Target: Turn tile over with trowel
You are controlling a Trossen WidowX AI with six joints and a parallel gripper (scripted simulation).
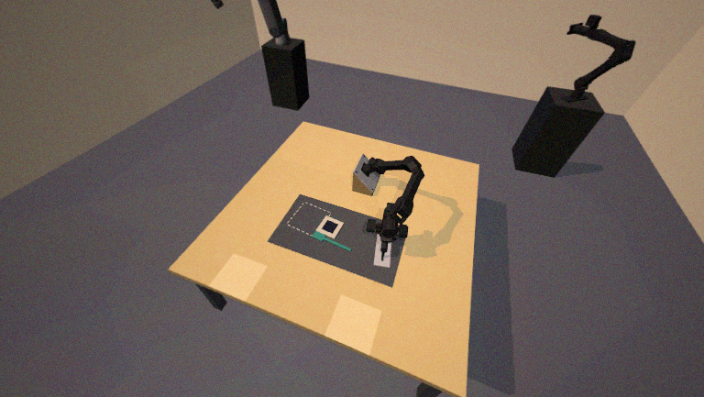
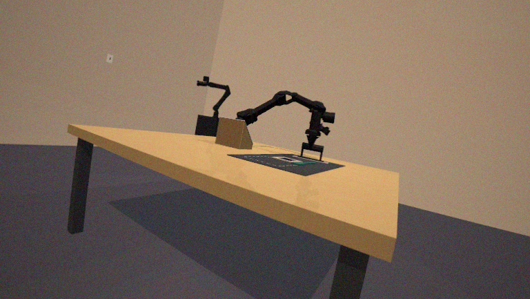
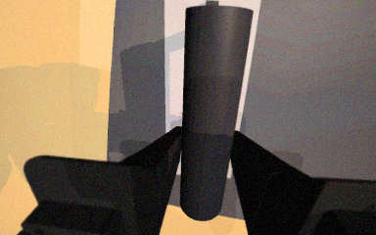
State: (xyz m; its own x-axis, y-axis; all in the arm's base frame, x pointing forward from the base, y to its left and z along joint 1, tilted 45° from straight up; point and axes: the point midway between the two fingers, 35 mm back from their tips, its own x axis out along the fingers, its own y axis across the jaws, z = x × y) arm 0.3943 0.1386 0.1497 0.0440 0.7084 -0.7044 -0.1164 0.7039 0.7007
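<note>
The trowel is 30 mm ahead of my gripper tip and 30 mm below it. The rest, counted from my gripper tip: teal strip (60 mm ahead, 270 mm to the right, 60 mm below); tile (20 mm behind, 290 mm to the right, 60 mm below); dark grey mat (230 mm to the right, 90 mm below).
</note>
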